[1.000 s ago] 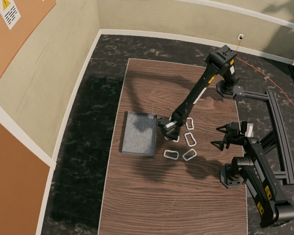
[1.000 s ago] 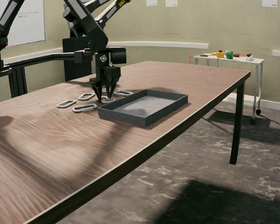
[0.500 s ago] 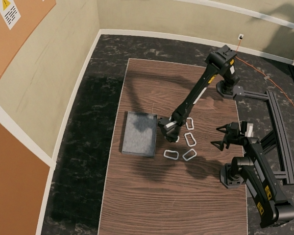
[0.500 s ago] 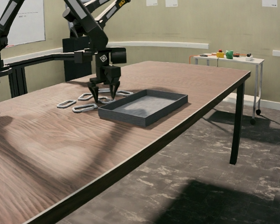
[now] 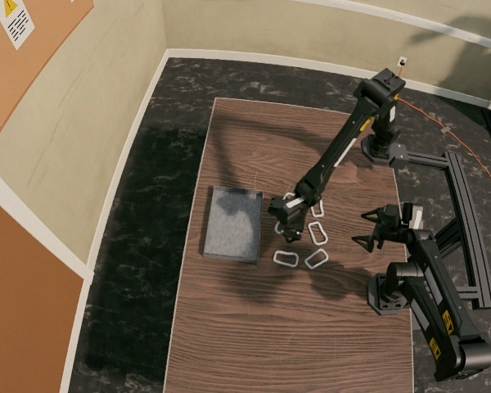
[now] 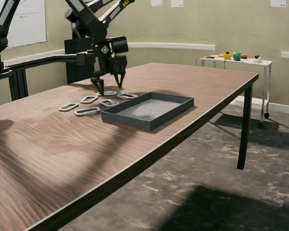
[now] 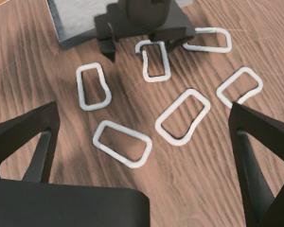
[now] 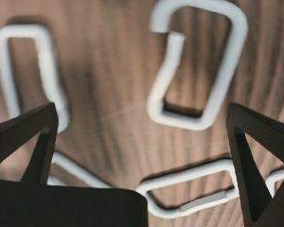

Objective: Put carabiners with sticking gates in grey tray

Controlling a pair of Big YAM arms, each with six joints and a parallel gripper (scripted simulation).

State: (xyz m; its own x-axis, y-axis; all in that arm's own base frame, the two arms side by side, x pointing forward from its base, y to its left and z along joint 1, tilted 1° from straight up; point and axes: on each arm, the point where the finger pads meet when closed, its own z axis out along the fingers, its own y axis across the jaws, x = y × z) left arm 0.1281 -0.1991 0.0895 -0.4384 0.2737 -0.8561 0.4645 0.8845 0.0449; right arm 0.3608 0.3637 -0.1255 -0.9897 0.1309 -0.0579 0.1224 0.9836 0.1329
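The grey tray lies 210 mm ahead of my right hand, 20 mm to the right of it and 50 mm below it.
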